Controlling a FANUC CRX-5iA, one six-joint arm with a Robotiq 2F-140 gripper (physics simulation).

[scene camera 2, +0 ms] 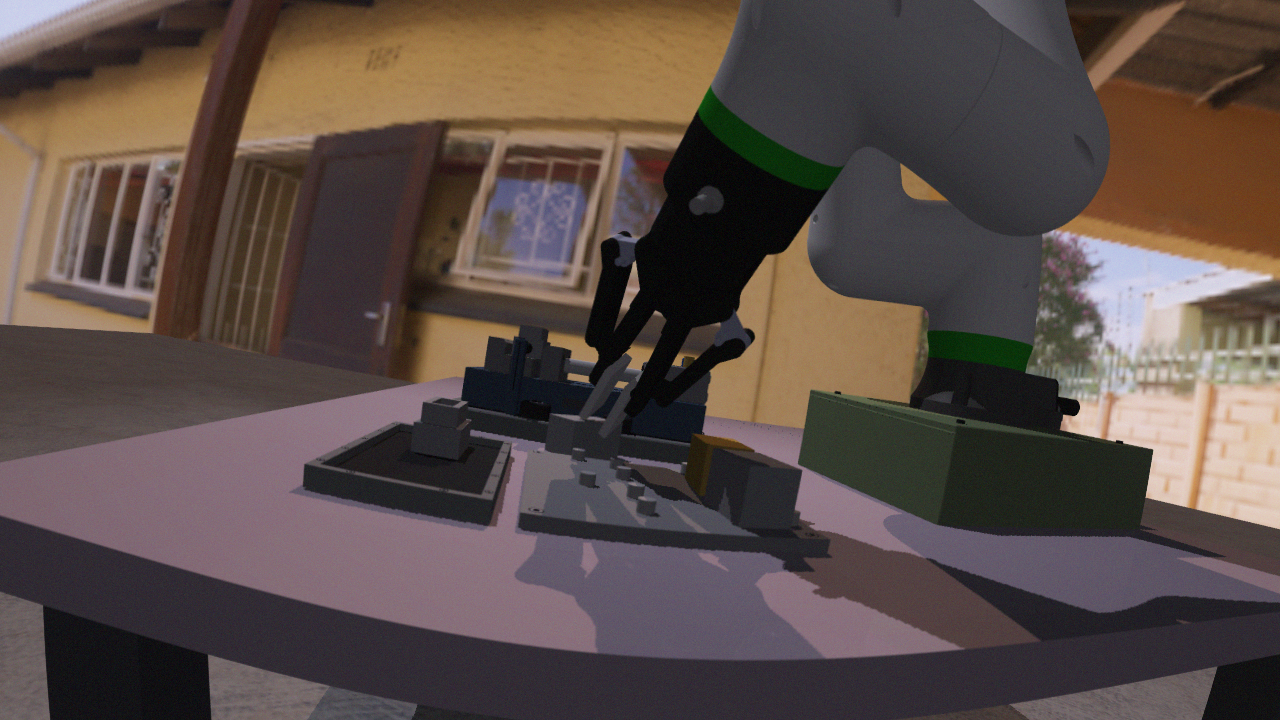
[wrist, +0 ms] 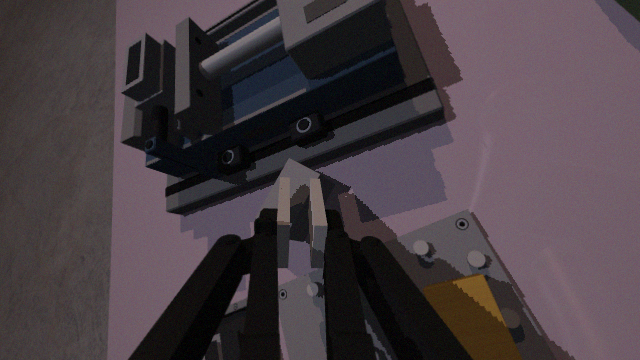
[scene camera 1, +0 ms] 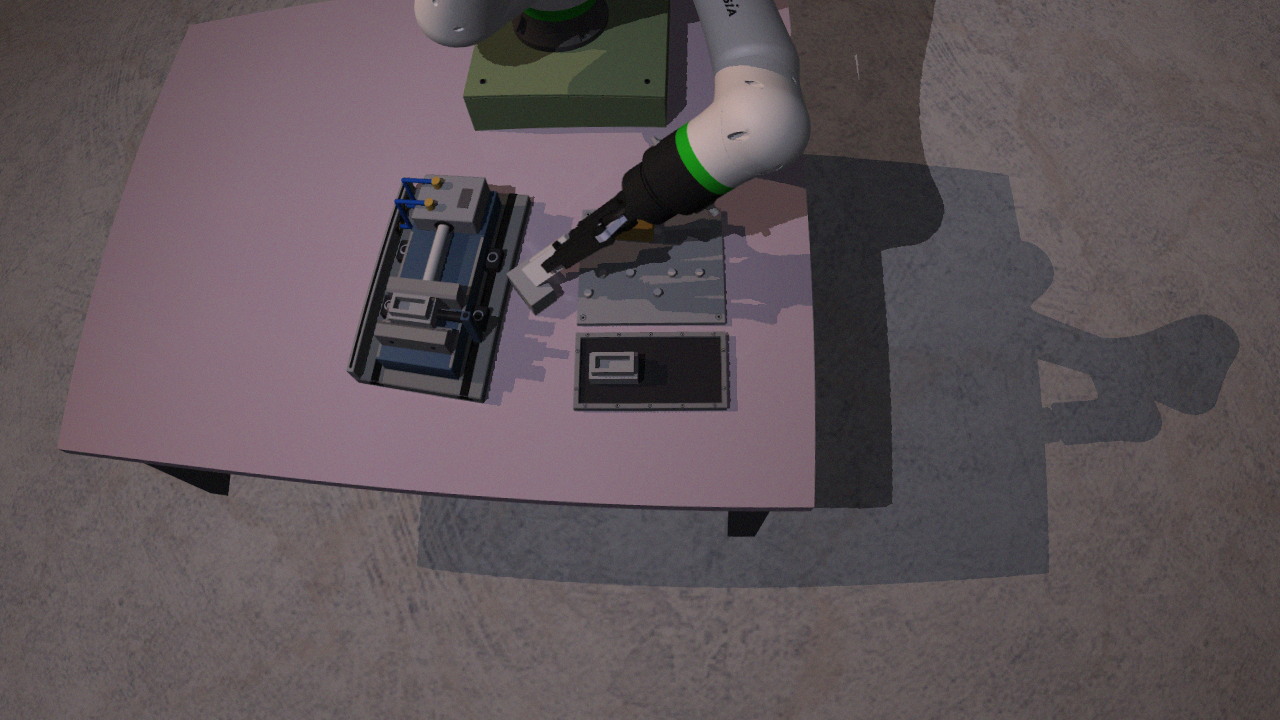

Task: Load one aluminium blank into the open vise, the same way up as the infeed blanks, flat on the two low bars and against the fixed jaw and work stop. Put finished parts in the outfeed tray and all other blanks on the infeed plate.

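Frame: origin at the arm's base, x left, y back, z up, level; millimetres.
Seen in the pictures: gripper, between the fingertips: (scene camera 2: 600,418) (wrist: 299,194) (scene camera 1: 533,271); arm's base, origin of its link: (scene camera 2: 968,416) (scene camera 1: 560,18).
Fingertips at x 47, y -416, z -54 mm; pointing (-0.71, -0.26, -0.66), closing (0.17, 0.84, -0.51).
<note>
Pixels of each thing's middle, then the offset from my fingertips to it. Level surfaces: height alone.
- grey aluminium blank, middle of its body: (wrist: 296,200) (scene camera 2: 584,436) (scene camera 1: 531,286) dz -20, dx -3, dy -13 mm
- vise, middle of its body: (wrist: 250,72) (scene camera 2: 586,393) (scene camera 1: 434,275) dz +13, dx -132, dy -25 mm
- grey part with a pocket, middle of its body: (wrist: 153,74) (scene camera 2: 532,342) (scene camera 1: 412,309) dz +61, dx -131, dy -95 mm
- similar finished part, middle of its body: (scene camera 2: 444,425) (scene camera 1: 613,366) dz -13, dx +123, dy -109 mm
- infeed plate, middle of its body: (scene camera 2: 651,495) (scene camera 1: 651,264) dz -33, dx +146, dy +45 mm
- orange-brown block, middle of its body: (scene camera 2: 717,465) (wrist: 473,334) (scene camera 1: 631,223) dz -11, dx +113, dy +92 mm
- grey block, middle of its body: (scene camera 2: 750,487) (scene camera 1: 686,224) dz -11, dx +186, dy +100 mm
- pink table, height of its surface: dz -37 mm
My gripper (scene camera 1: 549,266) (scene camera 2: 597,425) (wrist: 299,194) is shut on a grey aluminium blank (scene camera 1: 535,291) (scene camera 2: 565,433) (wrist: 296,171), at table level between the vise and the infeed plate. The blank is turned at an angle to both; whether it touches the table is unclear. The vise (scene camera 1: 454,213) (scene camera 2: 501,388) (wrist: 340,55) holds a grey part with a pocket (scene camera 1: 411,319) (wrist: 142,85) between its jaws. A similar finished part (scene camera 1: 614,378) (scene camera 2: 440,435) sits in the outfeed tray (scene camera 1: 651,408) (scene camera 2: 393,494). The infeed plate (scene camera 1: 626,309) (scene camera 2: 556,501) carries an orange-brown block (scene camera 1: 640,232) (scene camera 2: 711,456) (wrist: 475,300) and a grey block (scene camera 2: 771,492).
Several short pegs stand on the infeed plate. A dark stop arm (scene camera 1: 469,324) (wrist: 167,157) stands at the vise's side. The green robot base (scene camera 1: 565,109) (scene camera 2: 957,465) stands at the back of the pink table (scene camera 1: 268,394) (scene camera 2: 295,555).
</note>
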